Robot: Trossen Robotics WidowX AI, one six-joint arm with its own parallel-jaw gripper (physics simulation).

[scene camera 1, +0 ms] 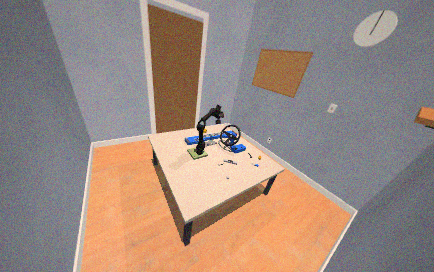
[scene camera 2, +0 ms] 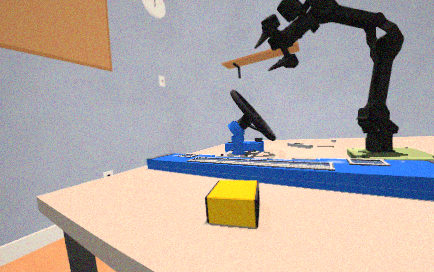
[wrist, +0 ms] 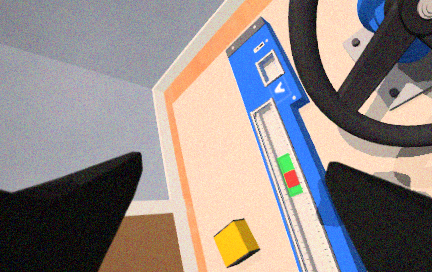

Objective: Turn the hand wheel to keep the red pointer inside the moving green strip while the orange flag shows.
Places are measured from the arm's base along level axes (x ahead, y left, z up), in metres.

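Pixels of known places: gripper, fingertip midpoint: [scene camera 1: 220, 118] [scene camera 2: 261, 59] [wrist: 235, 166]; arm's base, link origin: [scene camera 1: 199, 153] [scene camera 2: 379, 150].
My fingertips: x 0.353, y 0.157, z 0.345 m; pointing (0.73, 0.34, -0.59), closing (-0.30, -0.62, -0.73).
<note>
For each thing: its top centre in the pictures, then the offset to it from my fingertips. "spot": a spot on its surface instead. Level surfaces: height alone.
- blue mount, top centre: [scene camera 2: 234, 120] 0.181 m ahead, 0.143 m right, 0.197 m down
- red pointer, surface spot: [wrist: 291, 179] spot: 0.058 m ahead, 0.136 m left, 0.329 m down
- green strip, surface spot: [wrist: 285, 162] spot: 0.093 m ahead, 0.133 m left, 0.329 m down
- small square window, top centre: [wrist: 269, 68] 0.298 m ahead, 0.076 m left, 0.329 m down
- yellow block, top centre: [scene camera 2: 234, 188] [wrist: 229, 244] 0.015 m back, 0.338 m left, 0.327 m down
- table, surface height: 0.369 m down
The black hand wheel [scene camera 1: 231, 126] [scene camera 2: 250, 107] [wrist: 303, 30] stands tilted on a blue mount [scene camera 2: 236, 140]. The long blue housing [scene camera 1: 191, 141] [scene camera 2: 350, 182] [wrist: 245, 70] lies beside it. In its slot, the red pointer [wrist: 291, 179] is inside the green strip [wrist: 285, 162], in the half toward the lower end. A small square window [wrist: 270, 68] near the housing's far end looks pale; no orange flag shows in it. My gripper [scene camera 1: 218, 121] [scene camera 2: 264, 58] [wrist: 235, 166] is open and empty, above the wheel and apart from it.
A yellow block [scene camera 2: 232, 204] [wrist: 235, 243] is on the table [scene camera 1: 200, 190] beside the housing. The arm stands on a green base plate [scene camera 1: 197, 154]. Small tools and bits lie on the table, including a grey one [scene camera 1: 230, 162]. A brown wall shelf [scene camera 2: 265, 56] is behind the gripper in scene camera 2.
</note>
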